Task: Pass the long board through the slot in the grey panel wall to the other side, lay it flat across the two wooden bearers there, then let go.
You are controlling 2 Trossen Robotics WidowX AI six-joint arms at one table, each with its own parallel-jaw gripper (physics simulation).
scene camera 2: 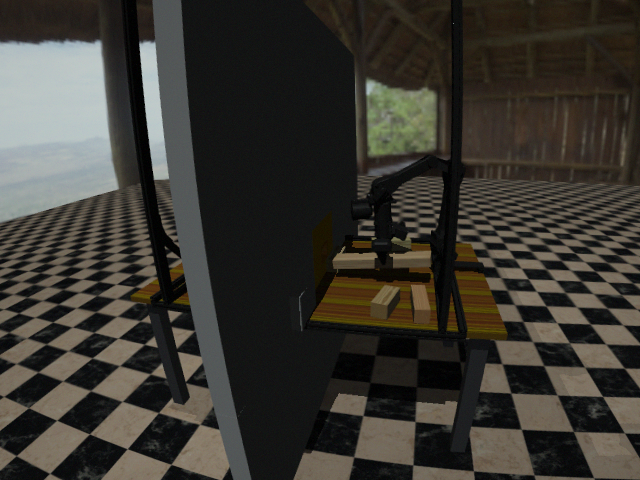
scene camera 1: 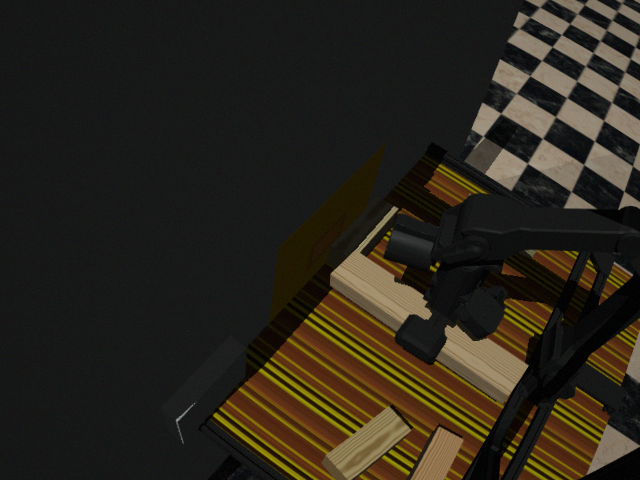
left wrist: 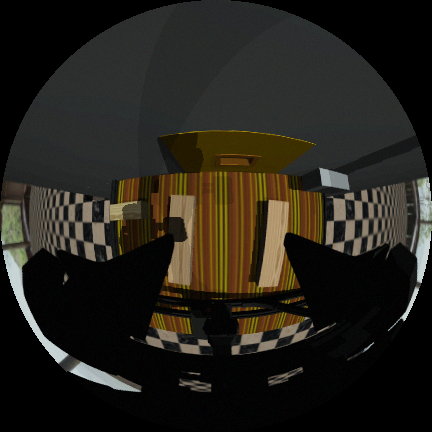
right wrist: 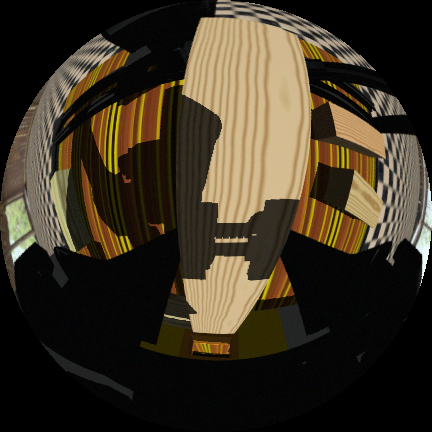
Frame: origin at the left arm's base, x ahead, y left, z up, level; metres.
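Where they show: left gripper, between the fingertips: (left wrist: 230,239); right gripper, between the fingertips: (scene camera 2: 384,260) (scene camera 1: 432,329) (right wrist: 230,232); left arm's base, origin of its link: (left wrist: 220,311); right arm's base, origin of its link: (scene camera 1: 539,388) (right wrist: 181,55).
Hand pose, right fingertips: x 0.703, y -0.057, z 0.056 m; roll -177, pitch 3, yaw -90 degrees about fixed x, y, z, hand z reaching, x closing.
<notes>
Things, the pixels of their top centre, and the offset from my right fingertips. "pt": a spot on its surface instead.
- yellow plate, a spot on its surface: (left wrist: 290,150) pt 0.271 m back, 0.082 m right, 0.086 m up
- pale block, centre of its top: (left wrist: 123,210) 0.383 m back, 0.343 m left, 0.028 m down
- grey block, a spot on its surface: (left wrist: 334,179) pt 0.298 m back, 0.277 m right, 0.025 m up
The long board (scene camera 1: 372,284) (scene camera 2: 413,259) (right wrist: 250,125) is held roughly level above the striped table. My right gripper (scene camera 1: 445,326) (scene camera 2: 383,256) (right wrist: 230,232) is shut on it near mid-length. The board's far end is near the yellow plate (scene camera 2: 317,258) (left wrist: 290,150) on the grey panel wall (scene camera 1: 155,155) (scene camera 2: 268,155) (left wrist: 250,75), on the near side. In the right wrist view the slot (right wrist: 211,347) shows just beyond that end. The slot (left wrist: 236,161) also shows from the other side, where two wooden bearers (left wrist: 181,255) (left wrist: 275,245) lie roughly parallel. My left gripper (left wrist: 230,239) is open and empty above them.
Two loose blocks (scene camera 1: 367,444) (scene camera 1: 436,454) lie on the board's side of the wall. Another block (scene camera 1: 379,232) lies by the wall beside the board's end. Beyond the wall, a pale block (left wrist: 122,210) lies at the table's left edge and a grey block (left wrist: 334,179) juts near the right edge.
</notes>
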